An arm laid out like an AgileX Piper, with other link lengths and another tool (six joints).
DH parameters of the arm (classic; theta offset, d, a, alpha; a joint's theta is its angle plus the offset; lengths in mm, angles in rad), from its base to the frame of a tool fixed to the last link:
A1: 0 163.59 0 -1.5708
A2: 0.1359 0 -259.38 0
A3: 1.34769 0 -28.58 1.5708
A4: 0 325.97 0 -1.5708
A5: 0 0 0 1.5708
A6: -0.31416 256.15 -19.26 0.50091
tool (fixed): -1.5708 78.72 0 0
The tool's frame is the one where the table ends.
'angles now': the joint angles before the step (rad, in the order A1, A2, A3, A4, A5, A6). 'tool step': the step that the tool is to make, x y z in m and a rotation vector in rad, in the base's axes. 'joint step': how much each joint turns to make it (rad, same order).
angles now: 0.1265 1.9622 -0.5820 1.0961 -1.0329 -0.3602
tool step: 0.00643 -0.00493 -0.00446 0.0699 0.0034 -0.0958
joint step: 0.0016 0.0000 -0.1063 0.1665 0.0702 -0.0951
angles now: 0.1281 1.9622 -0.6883 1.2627 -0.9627 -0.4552
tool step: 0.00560 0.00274 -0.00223 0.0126 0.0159 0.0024
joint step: 0.0000 0.0000 -0.0238 0.0264 0.0247 -0.0395
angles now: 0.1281 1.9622 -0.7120 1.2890 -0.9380 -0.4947
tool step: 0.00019 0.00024 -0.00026 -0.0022 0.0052 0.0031
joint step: 0.0000 0.0000 0.0000 0.0005 0.0014 -0.0066
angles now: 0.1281 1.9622 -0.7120 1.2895 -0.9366 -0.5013
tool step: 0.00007 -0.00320 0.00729 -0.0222 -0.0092 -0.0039
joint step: 0.0000 0.0000 -0.0001 -0.0053 -0.0237 -0.0005
